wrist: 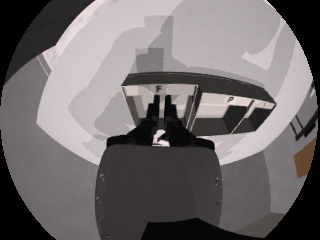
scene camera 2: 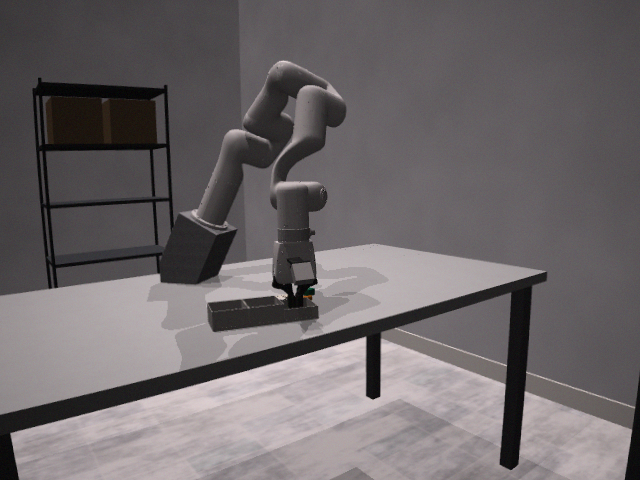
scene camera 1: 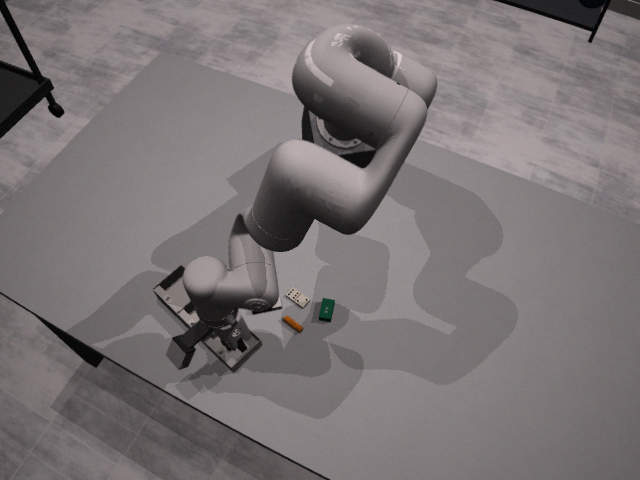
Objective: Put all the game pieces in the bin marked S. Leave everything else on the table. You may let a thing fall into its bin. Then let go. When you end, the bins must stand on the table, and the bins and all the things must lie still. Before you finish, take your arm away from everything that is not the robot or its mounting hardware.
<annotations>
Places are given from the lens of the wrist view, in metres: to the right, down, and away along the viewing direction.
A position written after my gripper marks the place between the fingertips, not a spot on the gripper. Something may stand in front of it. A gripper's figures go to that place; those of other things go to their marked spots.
my gripper (wrist: 162,102): 0.00, -0.02, 0.14
grey compartment bin (wrist: 188,90): 0.03, -0.03, 0.10
</annotations>
